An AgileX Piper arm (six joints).
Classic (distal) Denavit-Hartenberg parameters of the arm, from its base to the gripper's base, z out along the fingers. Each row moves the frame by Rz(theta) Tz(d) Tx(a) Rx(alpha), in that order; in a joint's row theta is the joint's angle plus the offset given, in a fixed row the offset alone. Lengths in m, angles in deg.
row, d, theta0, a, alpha
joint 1, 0.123, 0, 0, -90
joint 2, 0, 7.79, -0.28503, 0
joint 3, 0, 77.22, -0.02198, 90
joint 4, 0.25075, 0, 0, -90
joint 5, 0, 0, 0, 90
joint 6, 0.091, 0, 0, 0
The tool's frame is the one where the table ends.
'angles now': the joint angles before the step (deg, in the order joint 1, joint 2, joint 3, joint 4, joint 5, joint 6). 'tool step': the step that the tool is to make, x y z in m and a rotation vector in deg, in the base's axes. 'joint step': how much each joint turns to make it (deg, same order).
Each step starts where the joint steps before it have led.
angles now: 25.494, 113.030, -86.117, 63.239, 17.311, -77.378
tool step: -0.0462, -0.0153, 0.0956, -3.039, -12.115, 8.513
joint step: -0.003, -13.529, -0.137, -10.272, 7.316, 0.394
